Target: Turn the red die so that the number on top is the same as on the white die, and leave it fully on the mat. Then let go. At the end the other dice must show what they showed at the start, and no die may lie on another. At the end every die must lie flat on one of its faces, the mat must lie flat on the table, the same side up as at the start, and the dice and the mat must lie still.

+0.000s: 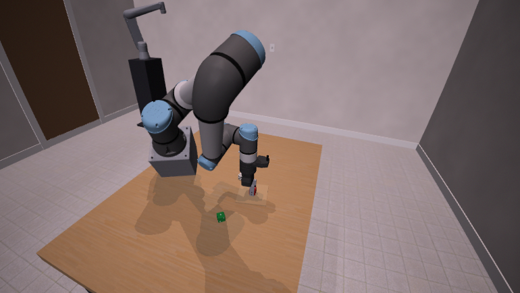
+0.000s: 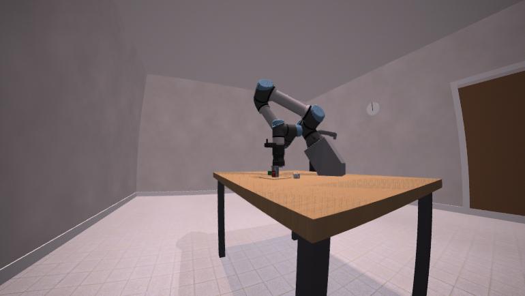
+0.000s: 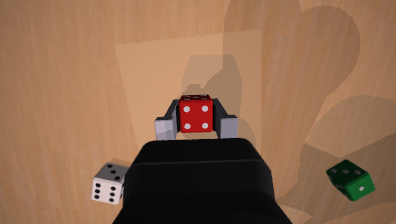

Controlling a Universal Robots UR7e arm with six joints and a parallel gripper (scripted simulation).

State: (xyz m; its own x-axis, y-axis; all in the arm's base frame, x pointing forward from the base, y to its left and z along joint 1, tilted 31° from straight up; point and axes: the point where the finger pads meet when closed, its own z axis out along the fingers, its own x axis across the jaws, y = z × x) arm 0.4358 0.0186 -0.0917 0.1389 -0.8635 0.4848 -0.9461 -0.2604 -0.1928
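Now: the red die right at my hand. The rest, counted from my hand: white die (10 cm behind, 8 cm to the left, 1 cm below); green die (6 cm behind, 19 cm to the right, 1 cm below); tan mat (2 cm below).
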